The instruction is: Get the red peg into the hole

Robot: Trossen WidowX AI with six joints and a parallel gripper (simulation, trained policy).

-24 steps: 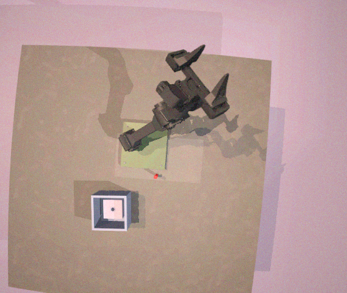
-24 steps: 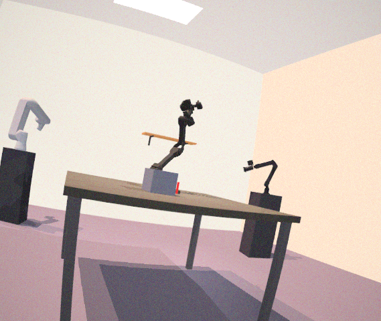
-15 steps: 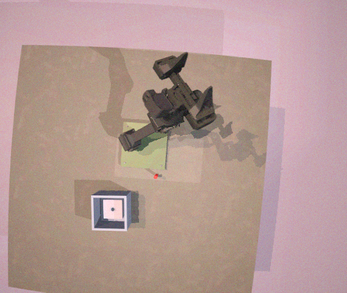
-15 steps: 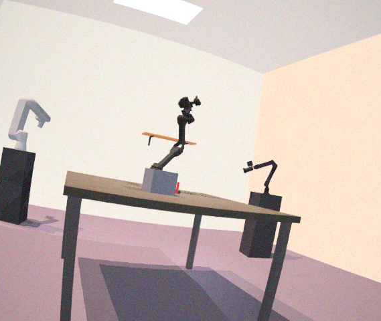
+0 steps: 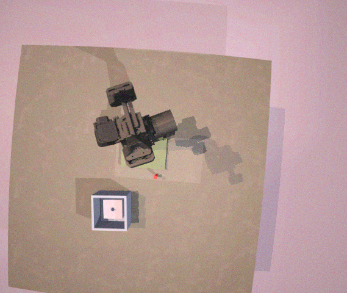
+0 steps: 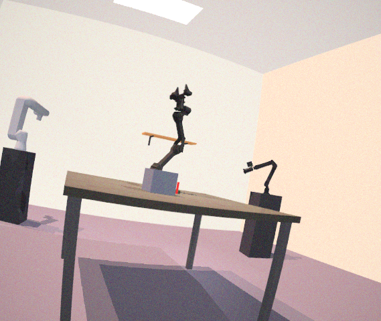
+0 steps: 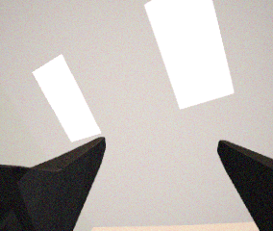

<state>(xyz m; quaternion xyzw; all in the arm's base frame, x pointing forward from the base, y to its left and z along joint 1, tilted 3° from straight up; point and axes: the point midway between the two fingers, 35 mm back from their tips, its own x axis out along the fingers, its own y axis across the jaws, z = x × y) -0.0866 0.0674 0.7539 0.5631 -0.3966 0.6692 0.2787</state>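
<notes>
Now: the red peg 780 mm below my gripper tip, 190 mm ahead of it and 70 mm to the left of it. From my gripper tip the other things lie so: plate 780 mm below, 400 mm ahead, 90 mm to the right.
</notes>
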